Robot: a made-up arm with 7 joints.
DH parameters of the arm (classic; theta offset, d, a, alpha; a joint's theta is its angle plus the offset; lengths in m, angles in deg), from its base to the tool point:
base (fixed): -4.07 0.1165 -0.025 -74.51
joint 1: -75.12 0.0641 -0.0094 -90
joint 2: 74 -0.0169 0.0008 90
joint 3: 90 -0.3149 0.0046 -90
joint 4: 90 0.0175 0.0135 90
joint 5: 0 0.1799 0.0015 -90
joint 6: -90 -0.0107 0.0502 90
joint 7: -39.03 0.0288 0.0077 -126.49
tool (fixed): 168.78 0.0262 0 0
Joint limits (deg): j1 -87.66..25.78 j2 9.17..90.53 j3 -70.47..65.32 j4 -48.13..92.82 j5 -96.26..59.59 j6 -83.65..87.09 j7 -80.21..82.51
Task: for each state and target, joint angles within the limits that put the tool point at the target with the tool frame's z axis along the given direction. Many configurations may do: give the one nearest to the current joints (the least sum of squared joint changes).
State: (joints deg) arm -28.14 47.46 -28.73 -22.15 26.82 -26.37 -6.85
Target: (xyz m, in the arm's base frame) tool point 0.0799 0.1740 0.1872 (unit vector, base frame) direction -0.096 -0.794 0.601
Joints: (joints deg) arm -40.88 90.53 9.59 -47.42 9.31 -54.25 -11.34
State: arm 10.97 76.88 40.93 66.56 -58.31 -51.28 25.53
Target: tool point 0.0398 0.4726 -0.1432 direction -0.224 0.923 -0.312
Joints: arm -4.79 44.82 20.32 53.89 -48.43 -55.45 11.57
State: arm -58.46 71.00 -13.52 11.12 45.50 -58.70 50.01
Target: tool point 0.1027 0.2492 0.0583 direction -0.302 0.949 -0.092
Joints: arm -27.27 31.62 46.54 -36.13 20.15 -36.67 80.13
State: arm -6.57 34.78 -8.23 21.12 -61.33 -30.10 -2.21
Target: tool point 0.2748 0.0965 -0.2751 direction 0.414 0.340 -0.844
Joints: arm -30.02 13.30 -23.97 41.96 -45.05 -25.01 1.84
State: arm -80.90 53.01 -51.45 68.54 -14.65 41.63 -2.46
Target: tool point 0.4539 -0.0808 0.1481 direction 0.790 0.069 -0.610
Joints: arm -87.66 11.56 -16.80 22.88 -41.36 39.33 -2.54
